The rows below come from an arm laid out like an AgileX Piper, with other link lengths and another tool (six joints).
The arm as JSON. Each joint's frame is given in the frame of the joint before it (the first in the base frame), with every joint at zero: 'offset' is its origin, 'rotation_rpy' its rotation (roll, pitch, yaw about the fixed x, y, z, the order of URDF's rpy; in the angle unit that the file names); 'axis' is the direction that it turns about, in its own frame. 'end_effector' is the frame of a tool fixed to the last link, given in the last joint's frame.
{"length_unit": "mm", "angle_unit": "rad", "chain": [
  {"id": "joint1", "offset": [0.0, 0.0, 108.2], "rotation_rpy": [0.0, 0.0, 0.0], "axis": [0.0, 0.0, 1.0]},
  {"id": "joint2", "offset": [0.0, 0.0, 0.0], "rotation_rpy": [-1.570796, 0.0, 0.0], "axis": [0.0, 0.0, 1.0]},
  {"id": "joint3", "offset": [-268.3, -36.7, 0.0], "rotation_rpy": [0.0, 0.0, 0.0], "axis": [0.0, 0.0, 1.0]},
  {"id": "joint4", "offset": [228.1, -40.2, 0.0], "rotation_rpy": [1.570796, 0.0, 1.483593], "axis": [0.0, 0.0, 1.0]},
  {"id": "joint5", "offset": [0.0, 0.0, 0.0], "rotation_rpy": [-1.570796, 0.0, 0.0], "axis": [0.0, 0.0, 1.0]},
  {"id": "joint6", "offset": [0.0, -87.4, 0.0], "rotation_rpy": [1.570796, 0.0, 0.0], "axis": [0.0, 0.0, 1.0]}
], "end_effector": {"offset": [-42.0, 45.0, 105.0], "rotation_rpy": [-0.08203, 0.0, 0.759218]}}
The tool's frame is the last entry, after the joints.
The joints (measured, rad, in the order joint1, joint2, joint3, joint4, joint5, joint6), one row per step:
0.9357 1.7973 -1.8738 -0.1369 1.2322 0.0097
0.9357 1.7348 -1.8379 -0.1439 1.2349 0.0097
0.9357 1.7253 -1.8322 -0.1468 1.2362 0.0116
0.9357 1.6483 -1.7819 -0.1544 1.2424 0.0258
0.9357 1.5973 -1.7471 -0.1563 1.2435 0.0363
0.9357 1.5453 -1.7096 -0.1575 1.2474 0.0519
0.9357 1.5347 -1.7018 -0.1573 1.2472 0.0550
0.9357 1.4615 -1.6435 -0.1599 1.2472 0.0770
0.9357 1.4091 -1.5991 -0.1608 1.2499 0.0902
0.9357 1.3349 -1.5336 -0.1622 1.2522 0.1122
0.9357 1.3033 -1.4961 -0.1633 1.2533 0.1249
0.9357 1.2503 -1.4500 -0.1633 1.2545 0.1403
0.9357 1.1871 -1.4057 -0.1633 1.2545 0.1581
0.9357 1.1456 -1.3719 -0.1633 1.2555 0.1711
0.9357 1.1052 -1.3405 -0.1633 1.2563 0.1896
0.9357 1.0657 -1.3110 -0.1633 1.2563 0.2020
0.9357 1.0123 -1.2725 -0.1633 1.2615 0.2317
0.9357 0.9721 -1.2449 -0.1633 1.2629 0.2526
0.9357 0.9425 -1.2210 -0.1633 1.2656 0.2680
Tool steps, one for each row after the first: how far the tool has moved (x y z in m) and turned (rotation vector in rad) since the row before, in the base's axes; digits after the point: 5 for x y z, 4 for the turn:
-0.00728 -0.01198 0.01448 0.0152 -0.0197 -0.0016
-0.00085 -0.00216 0.00193 0.0011 -0.0031 -0.0024
-0.00931 -0.01597 0.01420 0.0182 -0.0134 -0.0145
-0.00659 -0.01025 0.00853 0.0156 -0.0069 -0.0094
-0.00696 -0.01098 0.00705 0.0148 -0.0018 -0.0138
-0.00143 -0.00210 0.00144 0.0039 -0.0005 -0.0025
-0.00965 -0.01541 0.00728 0.0203 -0.0031 -0.0188
-0.00749 -0.01146 0.00291 0.0098 0.0010 -0.0114
-0.01039 -0.01619 0.00221 0.0145 0.0032 -0.0186
-0.00446 -0.00735 -0.00294 -0.0004 0.0079 -0.0108
-0.00744 -0.01130 0.00054 0.0117 0.0022 -0.0127
-0.00843 -0.01281 0.00377 0.0235 -0.0047 -0.0143
-0.00560 -0.00864 0.00008 0.0115 0.0010 -0.0105
-0.00503 -0.00831 0.00040 0.0154 0.0022 -0.0148
-0.00509 -0.00790 0.00038 0.0140 -0.0011 -0.0098
-0.00636 -0.01120 -0.00003 0.0223 0.0061 -0.0241
-0.00461 -0.00804 0.00037 0.0193 0.0018 -0.0164
-0.00348 -0.00610 -0.00157 0.0101 0.0045 -0.0123

